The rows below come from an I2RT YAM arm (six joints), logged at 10 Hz.
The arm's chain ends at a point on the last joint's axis. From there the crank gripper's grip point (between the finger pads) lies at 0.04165 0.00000 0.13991 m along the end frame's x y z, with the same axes.
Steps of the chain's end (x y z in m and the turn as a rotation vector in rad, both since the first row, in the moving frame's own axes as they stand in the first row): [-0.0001 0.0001 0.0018 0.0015 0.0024 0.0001]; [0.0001 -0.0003 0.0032 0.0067 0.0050 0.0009]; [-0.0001 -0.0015 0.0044 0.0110 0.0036 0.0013]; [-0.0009 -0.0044 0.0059 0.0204 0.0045 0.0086]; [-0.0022 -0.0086 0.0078 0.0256 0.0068 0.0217]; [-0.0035 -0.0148 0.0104 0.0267 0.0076 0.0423]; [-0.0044 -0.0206 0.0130 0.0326 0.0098 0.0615]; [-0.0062 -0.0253 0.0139 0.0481 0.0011 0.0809]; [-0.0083 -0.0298 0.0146 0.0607 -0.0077 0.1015]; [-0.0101 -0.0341 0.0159 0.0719 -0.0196 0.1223]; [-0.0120 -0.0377 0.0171 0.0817 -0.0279 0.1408]
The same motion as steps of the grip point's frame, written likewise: [0.0002 -0.0001 0.0017 0.0015 0.0024 0.0001]; [0.0008 -0.0012 0.0030 0.0067 0.0050 0.0009]; [0.0004 -0.0030 0.0042 0.0110 0.0036 0.0013]; [-0.0003 -0.0069 0.0057 0.0204 0.0045 0.0086]; [-0.0012 -0.0113 0.0075 0.0256 0.0068 0.0217]; [-0.0024 -0.0167 0.0101 0.0267 0.0076 0.0423]; [-0.0030 -0.0225 0.0126 0.0326 0.0098 0.0615]; [-0.0059 -0.0286 0.0138 0.0481 0.0011 0.0809]; [-0.0092 -0.0341 0.0148 0.0607 -0.0077 0.1015]; [-0.0125 -0.0392 0.0165 0.0719 -0.0196 0.1223]; [-0.0155 -0.0436 0.0180 0.0817 -0.0279 0.1408]
